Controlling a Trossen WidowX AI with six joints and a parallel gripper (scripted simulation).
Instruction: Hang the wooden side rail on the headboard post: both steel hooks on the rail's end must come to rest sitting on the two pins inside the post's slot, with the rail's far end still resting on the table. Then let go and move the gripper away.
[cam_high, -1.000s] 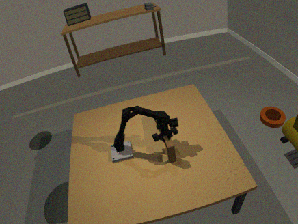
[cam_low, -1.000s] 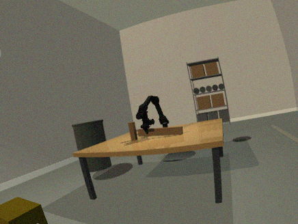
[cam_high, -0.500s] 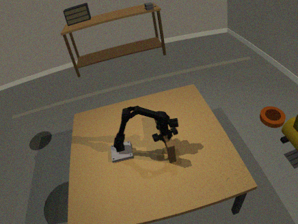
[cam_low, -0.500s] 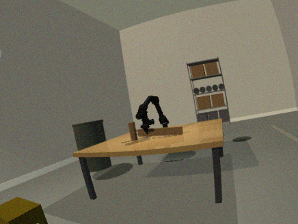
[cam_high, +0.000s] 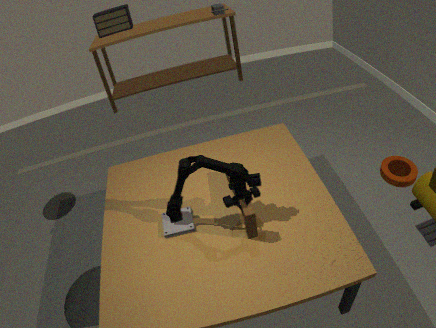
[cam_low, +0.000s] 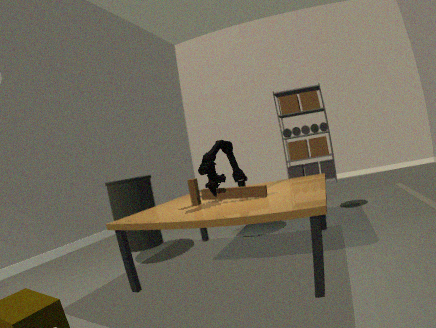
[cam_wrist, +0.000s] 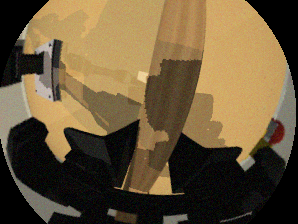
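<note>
My gripper tip is now 15 cm to the left of the wooden headboard post and 4 cm below it.
</note>
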